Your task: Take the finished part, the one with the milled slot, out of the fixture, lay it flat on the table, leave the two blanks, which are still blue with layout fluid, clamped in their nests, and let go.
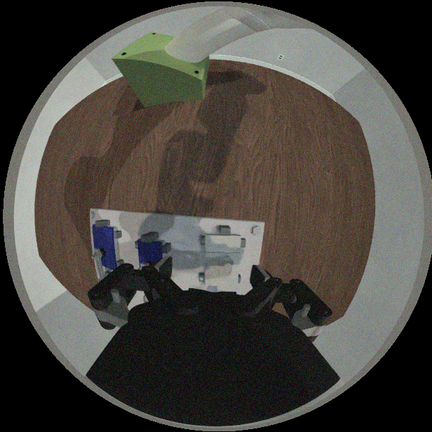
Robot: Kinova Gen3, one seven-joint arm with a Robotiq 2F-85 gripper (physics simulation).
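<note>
The finished part (222,242) is pale grey and sits in the right-hand nest of the fixture, between small grey locating blocks. Its slot is hard to make out against the pale plate. A blue blank (105,240) lies in the far-left nest with a clamp over it. A second blue blank (150,251) lies in the nest to its right; its near edge and clamp are partly hidden by the gripper. My gripper (211,270) is open and empty, its fingertips spread wide at the near side of the finished part, one to the left and one to the right.
The pale fixture plate (182,227) rests on the brown wooden table (300,175). A clamp arm (98,264) stands at the plate's left edge. A green block-shaped base (165,82) with a pale arm-like body (205,37) stands at the far side. Grey walls surround the table.
</note>
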